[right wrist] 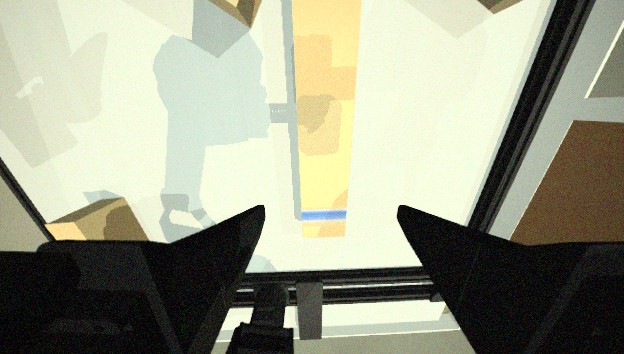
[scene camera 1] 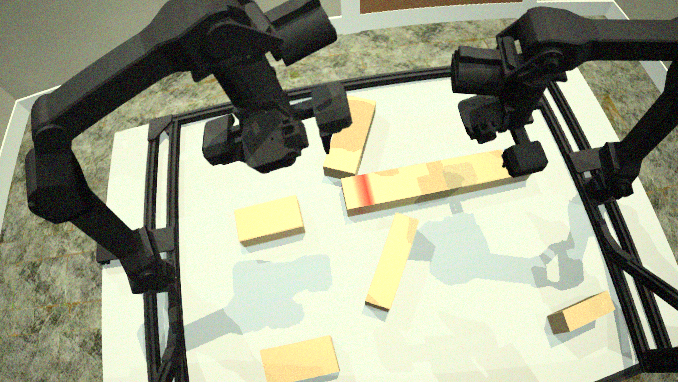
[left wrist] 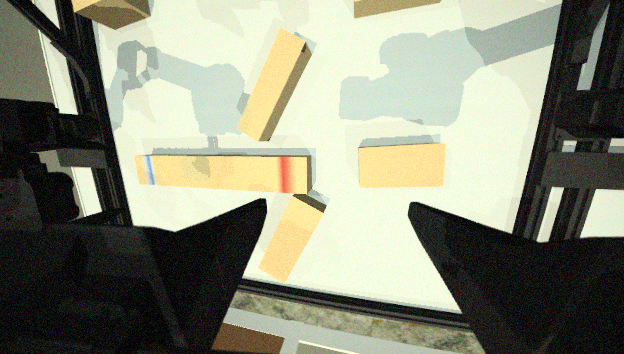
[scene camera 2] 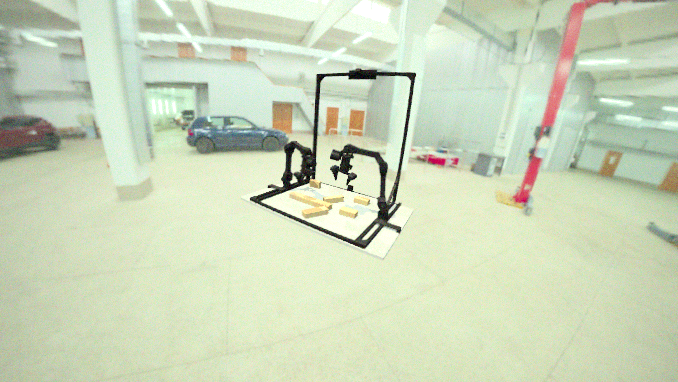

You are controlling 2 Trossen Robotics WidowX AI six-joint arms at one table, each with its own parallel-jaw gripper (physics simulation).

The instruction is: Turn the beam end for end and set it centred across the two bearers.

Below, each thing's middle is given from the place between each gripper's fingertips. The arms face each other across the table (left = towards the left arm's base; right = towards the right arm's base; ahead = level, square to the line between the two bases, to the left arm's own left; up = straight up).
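The long beam (scene camera 1: 398, 187) is 26 cm to the right of my left hand and 2 cm ahead of it, and it is also 20 cm below that hand.
My right hand, for its part, is 8 cm to the right of the long beam and 1 cm short of it, as well as 12 cm above it. Going by its middle, the beam is nearer to my right hand than to my left hand.
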